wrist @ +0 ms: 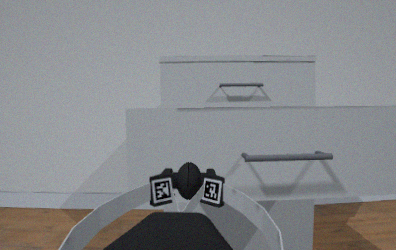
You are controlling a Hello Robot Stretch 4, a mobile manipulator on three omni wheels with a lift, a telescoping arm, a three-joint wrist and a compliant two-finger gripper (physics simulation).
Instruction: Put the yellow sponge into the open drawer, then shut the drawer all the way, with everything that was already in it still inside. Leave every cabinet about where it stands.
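Frame: origin at the robot's base, x ahead, y left, z up, level; metres.
Seen in the pictures: hand at its tool point: (189,178).
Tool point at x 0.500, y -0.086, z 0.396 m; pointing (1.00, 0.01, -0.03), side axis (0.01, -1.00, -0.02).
Note:
Pixels of each thing's top centre, then the offset from my tool point to it. "spot": a spot on its surface instead. Level surfaces: height alone.
- dark grey bar handle at a spot on its surface: (289,157) spot: 0.051 m ahead, 0.118 m right, 0.010 m up
- cabinet's lower body at a spot on its surface: (300,225) spot: 0.387 m ahead, 0.280 m right, 0.243 m down
- wooden floor at its surface level: 0.423 m down
The open drawer (185,137) stands out from a light grey cabinet (190,75), with its front panel facing me. A dark grey bar handle (289,157) is on the drawer's front, right of my gripper. My gripper (189,181) is shut, its two dark fingertips pressed together with nothing between them. It appears in front of the lower left part of the drawer front. The inside of the drawer is hidden behind its front panel. The yellow sponge does not show in this view.
A higher, closed drawer with its own bar handle (241,85) is behind, in the cabinet's upper part. The cabinet's lower body (300,225) continues below the open drawer. A pale wall (60,75) stands behind, and wooden floor (30,225) shows at the lower left and right.

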